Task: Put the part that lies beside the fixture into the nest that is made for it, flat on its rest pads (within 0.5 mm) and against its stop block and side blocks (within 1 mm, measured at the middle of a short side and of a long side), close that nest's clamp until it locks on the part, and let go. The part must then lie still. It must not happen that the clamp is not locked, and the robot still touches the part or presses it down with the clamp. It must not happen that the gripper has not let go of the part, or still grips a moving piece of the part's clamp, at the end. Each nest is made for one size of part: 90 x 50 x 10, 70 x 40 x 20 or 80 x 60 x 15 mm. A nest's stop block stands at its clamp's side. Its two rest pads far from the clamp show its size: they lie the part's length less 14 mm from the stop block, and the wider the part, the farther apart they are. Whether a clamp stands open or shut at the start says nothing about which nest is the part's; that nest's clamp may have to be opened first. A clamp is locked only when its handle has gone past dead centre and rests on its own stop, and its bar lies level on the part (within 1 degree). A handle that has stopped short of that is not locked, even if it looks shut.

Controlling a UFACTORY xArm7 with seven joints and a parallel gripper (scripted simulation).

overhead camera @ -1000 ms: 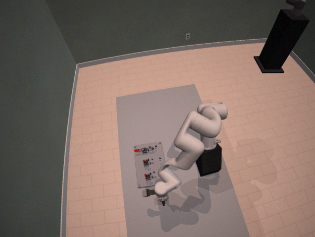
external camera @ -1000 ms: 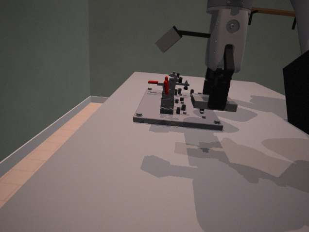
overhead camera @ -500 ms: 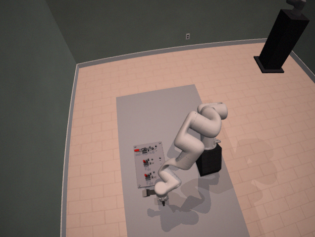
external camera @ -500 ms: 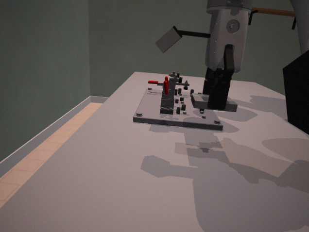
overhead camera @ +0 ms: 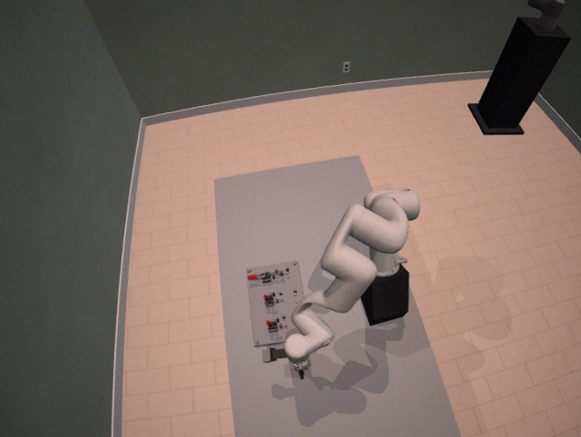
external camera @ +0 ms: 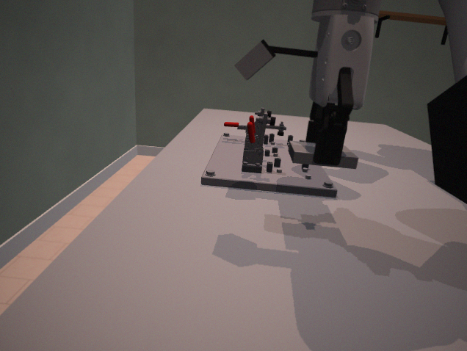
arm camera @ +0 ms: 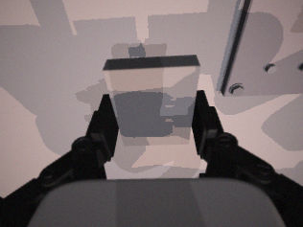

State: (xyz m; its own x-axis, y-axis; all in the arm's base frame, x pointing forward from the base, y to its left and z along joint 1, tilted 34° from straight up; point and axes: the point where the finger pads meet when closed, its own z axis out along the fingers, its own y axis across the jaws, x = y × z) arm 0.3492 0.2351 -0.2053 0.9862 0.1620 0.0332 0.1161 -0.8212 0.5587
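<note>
Now: the fixture plate 26 cm to the right of my hand, 10 cm below it and 9 cm ahead of it. Also, from my hand: grey part: 1 cm below.
</note>
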